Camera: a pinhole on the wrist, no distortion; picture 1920 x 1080 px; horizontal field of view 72.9 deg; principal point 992.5 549.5 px. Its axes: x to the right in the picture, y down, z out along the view. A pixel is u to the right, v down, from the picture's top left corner.
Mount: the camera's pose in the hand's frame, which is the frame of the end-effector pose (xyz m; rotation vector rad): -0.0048 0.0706 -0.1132 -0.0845 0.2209 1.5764
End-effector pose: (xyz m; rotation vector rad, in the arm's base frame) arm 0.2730 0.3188 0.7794 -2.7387 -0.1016 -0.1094
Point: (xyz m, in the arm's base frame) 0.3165 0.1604 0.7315
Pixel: 1830 256
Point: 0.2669 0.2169 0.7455
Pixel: 1174 778
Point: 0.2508 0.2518 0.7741
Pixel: 599 998
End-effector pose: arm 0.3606 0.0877 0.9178 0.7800 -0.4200 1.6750
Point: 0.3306 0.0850 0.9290
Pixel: 239 510
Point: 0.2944 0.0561 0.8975
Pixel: 713 1012
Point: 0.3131 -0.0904 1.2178
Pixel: 916 399
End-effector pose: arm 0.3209 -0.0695 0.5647 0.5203 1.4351 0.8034
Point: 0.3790 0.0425 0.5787
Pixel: 750 142
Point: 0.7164 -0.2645 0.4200
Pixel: outside the picture
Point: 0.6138 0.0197 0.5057
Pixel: 370 348
